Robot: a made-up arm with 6 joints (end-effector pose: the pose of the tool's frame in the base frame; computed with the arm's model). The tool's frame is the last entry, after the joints.
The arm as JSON. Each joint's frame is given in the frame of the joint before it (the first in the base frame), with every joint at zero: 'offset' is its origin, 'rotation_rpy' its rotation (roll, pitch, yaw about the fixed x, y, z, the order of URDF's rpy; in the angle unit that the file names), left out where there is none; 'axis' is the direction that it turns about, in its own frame. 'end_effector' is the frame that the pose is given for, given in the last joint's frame.
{
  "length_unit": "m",
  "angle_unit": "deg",
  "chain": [
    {
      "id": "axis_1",
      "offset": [
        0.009,
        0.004,
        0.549
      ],
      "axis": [
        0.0,
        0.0,
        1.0
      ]
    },
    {
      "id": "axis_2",
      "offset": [
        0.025,
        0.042,
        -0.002
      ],
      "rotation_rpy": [
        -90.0,
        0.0,
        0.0
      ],
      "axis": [
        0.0,
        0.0,
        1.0
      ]
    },
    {
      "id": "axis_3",
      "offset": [
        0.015,
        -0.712,
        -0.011
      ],
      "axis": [
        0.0,
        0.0,
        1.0
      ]
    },
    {
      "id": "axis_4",
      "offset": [
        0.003,
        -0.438,
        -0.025
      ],
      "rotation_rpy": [
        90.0,
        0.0,
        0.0
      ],
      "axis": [
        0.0,
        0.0,
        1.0
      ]
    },
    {
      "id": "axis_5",
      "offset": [
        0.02,
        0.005,
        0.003
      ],
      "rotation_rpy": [
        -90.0,
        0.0,
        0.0
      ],
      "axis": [
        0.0,
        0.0,
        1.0
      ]
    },
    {
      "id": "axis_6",
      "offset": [
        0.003,
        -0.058,
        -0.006
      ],
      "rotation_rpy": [
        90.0,
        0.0,
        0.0
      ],
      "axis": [
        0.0,
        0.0,
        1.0
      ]
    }
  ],
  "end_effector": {
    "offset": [
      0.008,
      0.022,
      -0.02
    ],
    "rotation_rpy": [
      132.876,
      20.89,
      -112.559
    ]
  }
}
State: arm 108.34 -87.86 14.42 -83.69 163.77 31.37
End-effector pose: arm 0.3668 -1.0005 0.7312 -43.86 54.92 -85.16
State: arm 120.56 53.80 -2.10 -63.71 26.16 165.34
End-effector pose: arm -0.4670 0.8645 1.2550 171.55 86.29 134.61
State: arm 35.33 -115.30 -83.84 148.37 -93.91 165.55
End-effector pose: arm -0.4165 -0.2801 -0.1575 -114.82 19.64 5.48
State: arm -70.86 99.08 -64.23 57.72 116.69 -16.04
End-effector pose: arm 0.3788 -0.8942 0.7482 4.80 -12.91 -97.56
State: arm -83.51 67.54 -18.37 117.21 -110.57 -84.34
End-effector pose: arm 0.1143 -1.0345 1.0851 4.86 3.35 69.57
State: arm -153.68 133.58 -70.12 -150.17 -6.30 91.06
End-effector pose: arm -0.8515 -0.4237 0.2502 123.21 -47.52 39.35
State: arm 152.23 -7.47 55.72 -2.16 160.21 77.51
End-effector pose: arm -0.2536 0.1245 1.4897 -67.43 -43.84 16.61
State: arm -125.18 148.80 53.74 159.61 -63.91 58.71
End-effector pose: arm -0.1175 -0.1462 -0.4771 27.12 24.44 -42.42
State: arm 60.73 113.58 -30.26 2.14 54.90 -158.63
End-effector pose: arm 0.5782 0.9861 0.2453 -91.22 -16.70 166.24
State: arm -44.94 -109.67 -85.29 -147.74 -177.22 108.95
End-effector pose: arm -0.3675 0.3598 -0.0592 121.97 35.39 93.80
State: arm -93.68 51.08 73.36 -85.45 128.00 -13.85
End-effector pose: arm -0.0817 -0.9005 0.7333 -162.14 -14.06 -100.78
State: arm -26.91 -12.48 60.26 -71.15 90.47 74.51
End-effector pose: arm 0.2086 -0.1477 1.5274 27.64 0.12 144.05
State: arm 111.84 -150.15 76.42 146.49 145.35 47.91
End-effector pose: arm 0.2743 -0.7015 0.0069 -76.79 -63.07 176.82
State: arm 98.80 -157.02 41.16 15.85 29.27 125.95
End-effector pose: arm 0.1134 -0.7016 -0.2904 80.38 -54.26 139.01
